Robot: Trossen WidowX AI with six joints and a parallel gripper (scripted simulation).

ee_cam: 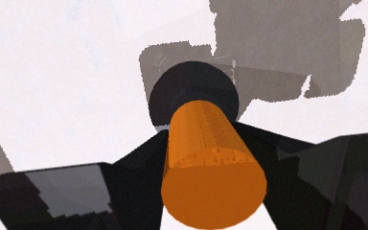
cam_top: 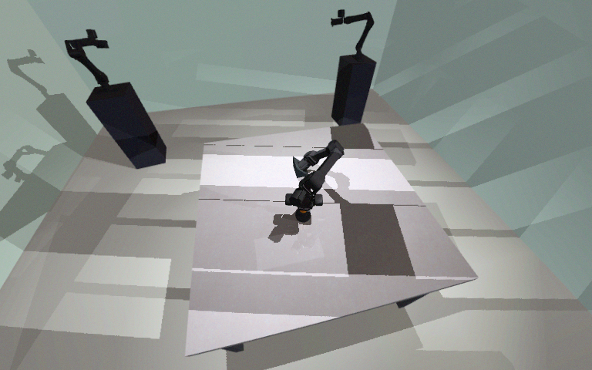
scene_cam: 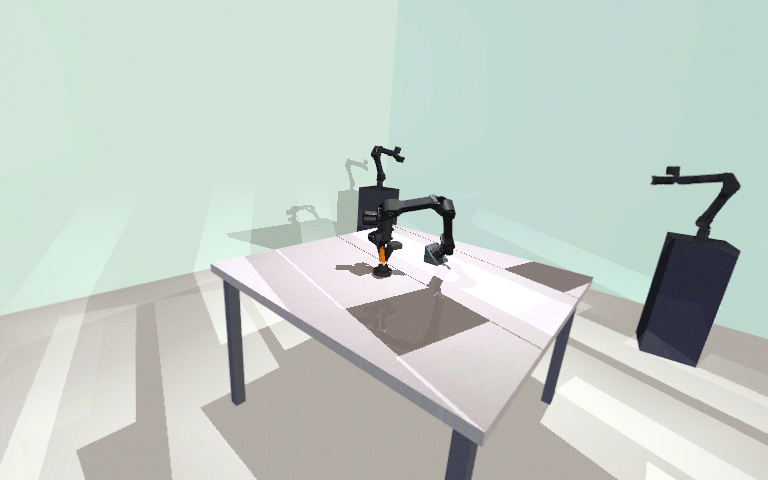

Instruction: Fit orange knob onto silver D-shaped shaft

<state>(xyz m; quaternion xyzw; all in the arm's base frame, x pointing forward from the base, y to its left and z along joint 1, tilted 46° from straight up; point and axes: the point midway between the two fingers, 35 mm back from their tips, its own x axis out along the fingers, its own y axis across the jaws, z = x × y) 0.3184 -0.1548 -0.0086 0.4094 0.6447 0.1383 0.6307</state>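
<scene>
The dark round pedestal is 4 cm below my gripper tip. From my gripper tip the other things lie so: orange knob: 3 cm above.
</scene>
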